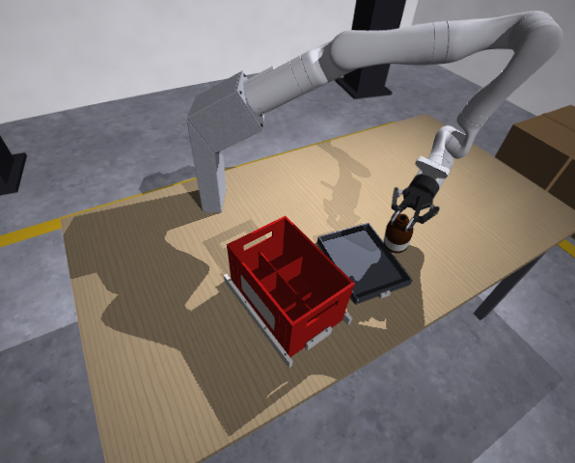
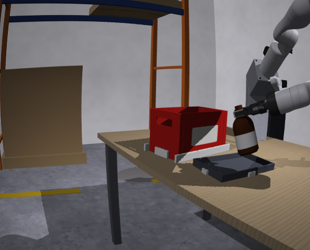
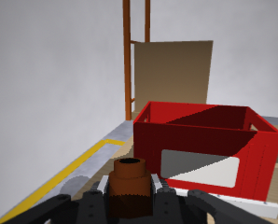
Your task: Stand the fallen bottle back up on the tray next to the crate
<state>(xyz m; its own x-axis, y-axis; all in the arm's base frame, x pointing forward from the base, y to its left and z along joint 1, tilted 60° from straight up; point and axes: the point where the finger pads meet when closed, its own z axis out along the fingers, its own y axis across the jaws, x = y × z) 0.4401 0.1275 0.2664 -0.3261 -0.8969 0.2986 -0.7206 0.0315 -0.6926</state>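
Now: the brown bottle 1 cm behind my hand, 1 cm to the left of it and 5 cm below it. From my hand the other things lie so: dark grey tray: 4 cm behind, 5 cm to the right, 19 cm below; then red crate: 2 cm ahead, 33 cm to the right, 12 cm below.
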